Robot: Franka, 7 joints.
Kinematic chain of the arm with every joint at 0, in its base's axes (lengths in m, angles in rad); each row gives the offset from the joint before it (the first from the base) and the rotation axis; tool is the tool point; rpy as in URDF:
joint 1: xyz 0 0 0.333 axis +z
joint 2: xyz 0 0 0 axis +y
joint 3: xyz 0 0 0.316 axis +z
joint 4: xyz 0.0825 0 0 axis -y
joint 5: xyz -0.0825 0 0.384 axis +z
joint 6: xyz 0 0 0 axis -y
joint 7: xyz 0.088 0 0 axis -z
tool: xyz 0 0 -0.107 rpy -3.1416 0 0
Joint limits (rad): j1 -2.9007..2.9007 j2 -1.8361..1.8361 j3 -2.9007..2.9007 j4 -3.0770..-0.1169 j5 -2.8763..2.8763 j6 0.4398..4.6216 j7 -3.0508..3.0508
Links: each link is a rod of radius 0.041 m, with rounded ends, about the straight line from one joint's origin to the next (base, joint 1, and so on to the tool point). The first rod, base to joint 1, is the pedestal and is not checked.
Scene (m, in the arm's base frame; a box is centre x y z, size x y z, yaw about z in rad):
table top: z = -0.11
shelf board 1: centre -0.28 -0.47 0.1 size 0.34 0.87 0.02 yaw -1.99
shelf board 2: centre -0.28 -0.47 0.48 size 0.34 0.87 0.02 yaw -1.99
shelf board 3: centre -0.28 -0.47 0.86 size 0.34 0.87 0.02 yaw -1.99
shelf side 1: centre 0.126 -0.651 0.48 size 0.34 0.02 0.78 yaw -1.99
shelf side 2: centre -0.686 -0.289 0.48 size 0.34 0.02 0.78 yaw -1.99
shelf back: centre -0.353 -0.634 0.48 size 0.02 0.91 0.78 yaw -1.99
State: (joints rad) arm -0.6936 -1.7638 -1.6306 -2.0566 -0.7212 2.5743 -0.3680
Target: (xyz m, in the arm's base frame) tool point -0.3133 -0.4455 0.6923
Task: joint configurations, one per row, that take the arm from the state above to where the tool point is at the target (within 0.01 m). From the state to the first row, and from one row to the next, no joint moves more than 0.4 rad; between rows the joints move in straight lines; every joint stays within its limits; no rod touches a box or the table.
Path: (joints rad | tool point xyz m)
1: -1.0259 -1.7783 -1.8224 -2.2017 -0.9924 2.9230 -0.2549 | -0.5228 -0.2114 0.2232
2: -1.3582 -1.7927 -2.0142 -2.3469 -1.2635 3.2717 -0.1417 | -0.4915 -0.0738 0.1938
3: -1.6905 -1.8072 -2.2061 -2.4920 -1.5347 3.6203 -0.0286 | -0.4101 0.0343 0.1874
4: -2.0228 -1.8216 -2.3979 -2.6372 -1.8059 3.9690 0.0845 | -0.2978 0.1028 0.1967
5: -2.3551 -1.8361 -2.5897 -2.7823 -2.0770 4.3177 0.1976 | -0.1749 0.1282 0.2104
6: -2.0533 -1.8361 -2.2029 -2.7533 -1.8204 3.9867 0.0845 | -0.2846 0.1049 0.2877
7: -1.7515 -1.8361 -1.8161 -2.7243 -1.5639 3.6556 -0.0286 | -0.3562 0.0309 0.3879
8: -1.4497 -1.8361 -1.4294 -2.6953 -1.3073 3.3246 -0.1417 | -0.3626 -0.0646 0.4999
9: -1.1479 -1.8361 -1.0426 -2.6663 -1.0507 2.9935 -0.2549 | -0.2982 -0.1400 0.6078
10: -0.8460 -1.8361 -0.6558 -2.6373 -0.7941 2.6625 -0.3680 | -0.1845 -0.1565 0.6923
11: -0.5779 -1.5898 -0.8587 -2.2765 -0.7627 2.6685 -0.3680 | -0.2728 -0.2988 0.7035
12: -0.3097 -1.3435 -1.0617 -1.9157 -0.7313 2.6746 -0.3680 | -0.3133 -0.4455 0.6923

